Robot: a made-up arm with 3 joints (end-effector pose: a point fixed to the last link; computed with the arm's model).
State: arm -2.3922 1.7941 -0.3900
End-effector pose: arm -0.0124 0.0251 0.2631 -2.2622 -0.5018 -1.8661
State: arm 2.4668 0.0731 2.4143
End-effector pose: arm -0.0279 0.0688 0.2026 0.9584 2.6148 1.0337
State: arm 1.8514 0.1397 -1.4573
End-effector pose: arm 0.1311 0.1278 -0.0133 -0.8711 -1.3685 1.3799
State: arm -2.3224 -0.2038 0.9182
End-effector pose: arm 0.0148 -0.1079 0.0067 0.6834 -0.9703 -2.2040
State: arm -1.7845 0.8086 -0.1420
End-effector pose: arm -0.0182 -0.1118 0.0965 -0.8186 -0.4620 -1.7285
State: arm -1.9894 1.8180 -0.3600
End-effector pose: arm -0.0151 0.0219 0.2651 -1.9754 -0.9186 -1.6229
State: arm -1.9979 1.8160 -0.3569
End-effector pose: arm -0.0147 0.0216 0.2649 -1.9781 -0.9119 -1.6263
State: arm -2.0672 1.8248 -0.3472
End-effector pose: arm -0.0110 0.0238 0.2656 -2.0321 -0.8648 -1.6508
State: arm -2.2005 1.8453 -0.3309
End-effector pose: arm -0.0031 0.0277 0.2673 -2.1395 -0.7683 -1.6931
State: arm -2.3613 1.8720 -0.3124
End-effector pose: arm 0.0077 0.0305 0.2693 -2.2691 -0.6394 -1.7353
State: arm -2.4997 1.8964 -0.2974
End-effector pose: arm 0.0177 0.0311 0.2709 -2.3791 -0.5166 -1.7633
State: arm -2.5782 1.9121 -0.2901
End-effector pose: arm 0.0237 0.0307 0.2720 -2.4423 -0.4417 -1.7746
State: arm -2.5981 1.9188 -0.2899
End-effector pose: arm 0.0256 0.0310 0.2724 -2.4620 -0.4220 -1.7754
